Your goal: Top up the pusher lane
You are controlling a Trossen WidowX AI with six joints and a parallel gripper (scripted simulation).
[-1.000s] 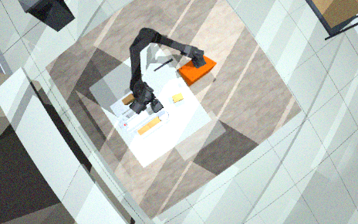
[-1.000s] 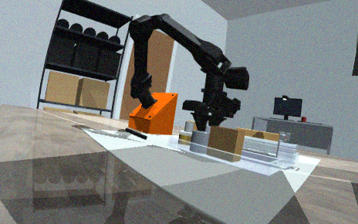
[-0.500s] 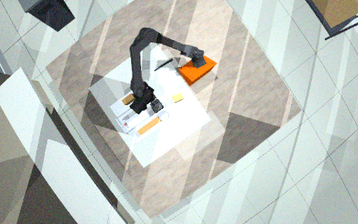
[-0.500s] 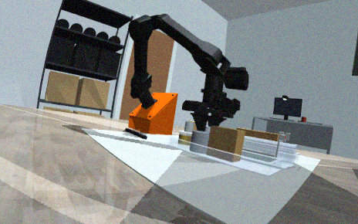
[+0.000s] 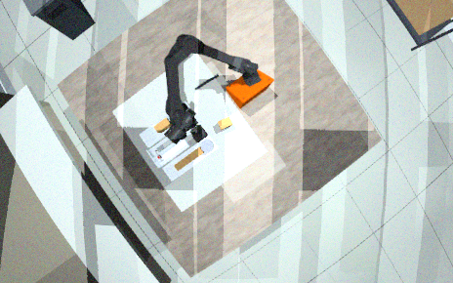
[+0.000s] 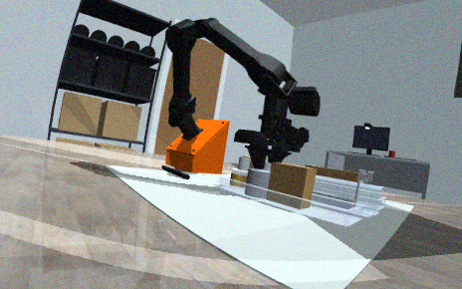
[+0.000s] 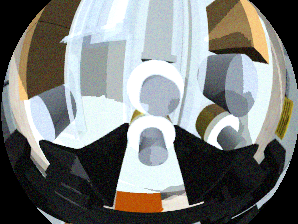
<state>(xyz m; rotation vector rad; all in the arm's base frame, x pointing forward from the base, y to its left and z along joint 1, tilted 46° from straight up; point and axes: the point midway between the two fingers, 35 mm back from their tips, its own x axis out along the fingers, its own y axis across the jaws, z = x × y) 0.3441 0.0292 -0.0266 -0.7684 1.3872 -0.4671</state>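
The white mat lies 5 cm ahead of my gripper tip, 1 cm to the left of it and 3 cm below it. Also, from my gripper tip: tan box (14 cm behind, 7 cm to the left, 1 cm above); then thin black rod (15 cm behind, 16 cm to the right, 2 cm below); then clear sprung lane (14 cm ahead, 4 cm to the left, 1 cm below).
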